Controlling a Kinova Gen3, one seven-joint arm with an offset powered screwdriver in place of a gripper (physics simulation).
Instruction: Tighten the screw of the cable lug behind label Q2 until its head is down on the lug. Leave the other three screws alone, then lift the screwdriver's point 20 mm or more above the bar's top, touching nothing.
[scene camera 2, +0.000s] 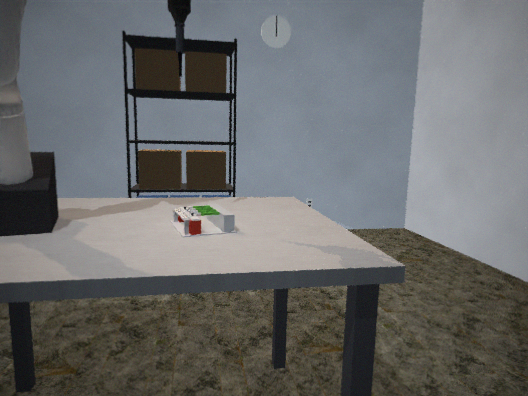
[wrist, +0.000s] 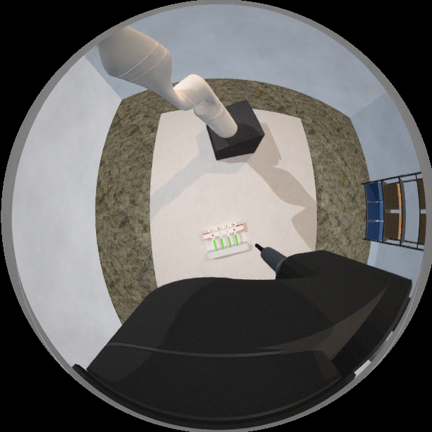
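Where they show: hand, tool point: (scene camera 2: 180, 77); arm's base, link origin: (scene camera 2: 11, 175).
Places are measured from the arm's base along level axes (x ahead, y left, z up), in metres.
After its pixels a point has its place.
The terminal bar (scene camera 2: 188, 215) @[z -0.098, x 0.422, y -0.127 m] (wrist: 223, 233) is white with red parts and stands on a pale base plate on the table. Small labels run along it in the wrist view, too small to read, so I cannot tell which is Q2. Several green cables (scene camera 2: 205, 210) @[z -0.091, x 0.471, y -0.109 m] (wrist: 223, 244) run from the bar to a light grey block (scene camera 2: 228, 223) @[z -0.114, x 0.519, y -0.176 m] (wrist: 228, 251). Dark dots show on the bar; screw heights cannot be made out. My screwdriver (scene camera 2: 180, 70) @[z 0.282, x 0.417, y -0.041 m] (wrist: 258, 247) points down, its thin black bit high above the table and touching nothing. It has no fingers.
The table (scene camera 2: 240, 255) @[z -0.140, x 0.497, y -0.367 m] (wrist: 185, 210) carries the arm's black pedestal (scene camera 2: 30, 210) @[z -0.080, x 0.049, y -0.066 m] (wrist: 240, 135). The white arm (scene camera 2: 10, 110) @[z 0.156, x 0.035, y -0.105 m] (wrist: 135, 57) rises from it. A black shelf rack (scene camera 2: 126, 120) (wrist: 400, 182) with brown boxes stands beyond the table, against the blue wall.
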